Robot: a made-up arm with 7 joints. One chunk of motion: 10 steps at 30 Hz.
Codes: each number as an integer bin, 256 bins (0 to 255) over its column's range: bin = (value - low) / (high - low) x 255, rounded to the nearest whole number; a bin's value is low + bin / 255 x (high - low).
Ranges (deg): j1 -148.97..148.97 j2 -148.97..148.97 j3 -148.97..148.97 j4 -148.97..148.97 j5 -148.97..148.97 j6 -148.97..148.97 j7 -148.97..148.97
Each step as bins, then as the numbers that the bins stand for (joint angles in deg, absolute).
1 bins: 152 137 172 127 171 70 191
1 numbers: 28.63 11.10 51.99 -0.58 50.83 -67.18 74.19
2 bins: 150 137 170 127 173 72 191
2 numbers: 26.29 11.10 49.66 -0.58 53.16 -64.85 74.19
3 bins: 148 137 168 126 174 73 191
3 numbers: 23.95 11.10 47.32 -1.75 54.33 -63.68 74.19
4 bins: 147 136 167 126 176 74 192
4 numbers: 22.78 9.93 46.15 -1.75 56.67 -62.51 75.36
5 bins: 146 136 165 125 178 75 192
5 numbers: 21.62 9.93 43.81 -2.92 59.00 -61.34 75.36
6 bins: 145 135 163 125 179 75 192
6 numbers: 20.45 8.76 41.48 -2.92 60.17 -61.34 75.36
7 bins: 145 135 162 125 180 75 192
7 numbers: 20.45 8.76 40.31 -2.92 61.34 -61.34 75.36
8 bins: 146 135 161 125 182 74 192
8 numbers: 21.62 8.76 39.14 -2.92 63.68 -62.51 75.36
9 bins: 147 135 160 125 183 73 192
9 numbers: 22.78 8.76 37.97 -2.92 64.85 -63.68 75.36
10 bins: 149 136 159 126 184 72 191
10 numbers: 25.12 9.93 36.80 -1.75 66.01 -64.85 74.19
